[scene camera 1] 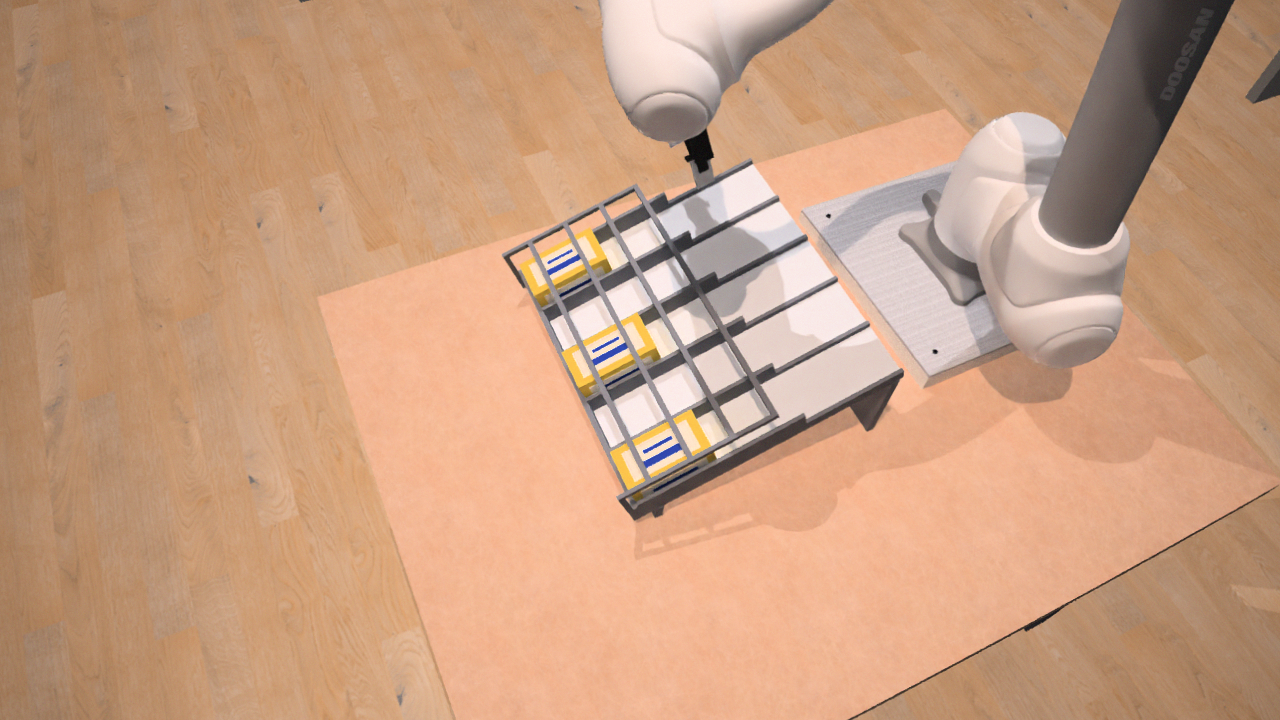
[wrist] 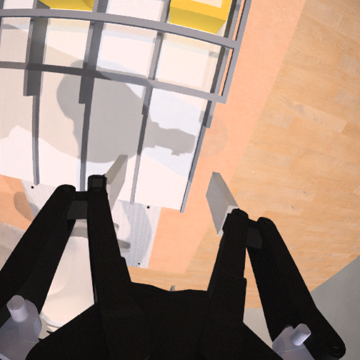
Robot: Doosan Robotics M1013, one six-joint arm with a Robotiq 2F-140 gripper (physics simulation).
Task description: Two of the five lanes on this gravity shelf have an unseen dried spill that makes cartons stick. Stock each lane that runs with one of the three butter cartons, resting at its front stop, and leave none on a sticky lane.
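Frame: origin at the arm's base, x down, y back, z left, level; centimetres.
Where they show: gripper, fingertip midpoint: [scene camera 1: 691,162]; arm's base, origin of the base link: [scene camera 1: 968,253].
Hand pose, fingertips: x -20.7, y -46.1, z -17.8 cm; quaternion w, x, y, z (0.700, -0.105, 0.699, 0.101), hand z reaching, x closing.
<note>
Things, the pixels of their top centre, and the offset from my fingertips. "spot": a spot on its surface instead. Level surfaces: height alone.
- grey five-lane shelf, surface spot: [scene camera 1: 819,383] spot: dx +12.0, dy +4.1, dz +34.3 cm
- yellow-and-white butter carton, middle of its top: [scene camera 1: 568,251] dx +10.9, dy -19.3, dz +0.3 cm
- second butter carton, middle of its top: [scene camera 1: 614,340] dx +10.9, dy -19.3, dz +17.6 cm
- third butter carton, middle of its top: [scene camera 1: 668,441] dx +10.9, dy -19.3, dz +34.8 cm
- orange-tan mat, its level: dx +24.1 cm
The grey five-lane shelf [scene camera 1: 819,383] [wrist: 60,150] slopes under a cage of bars. One yellow-and-white butter carton [scene camera 1: 564,262] [wrist: 200,17] lies at the front stop of the farthest lane, at the top in the scene view. A second butter carton [scene camera 1: 610,351] [wrist: 67,4] lies at the front stop of the middle lane. A third butter carton [scene camera 1: 662,450] lies at the front stop of the nearest lane. The second and fourth lanes hold no carton. My gripper [scene camera 1: 703,173] [wrist: 168,175] is open and empty above the raised rear end of the farthest lane.
The cage [scene camera 1: 696,286] [wrist: 120,78] of grey bars covers the front part of the lanes; their rear parts are uncovered. Low dividers separate the lanes. The robot's base stands on a light grey plate [scene camera 1: 881,268] behind the shelf. An orange-tan mat [scene camera 1: 501,573] lies under both.
</note>
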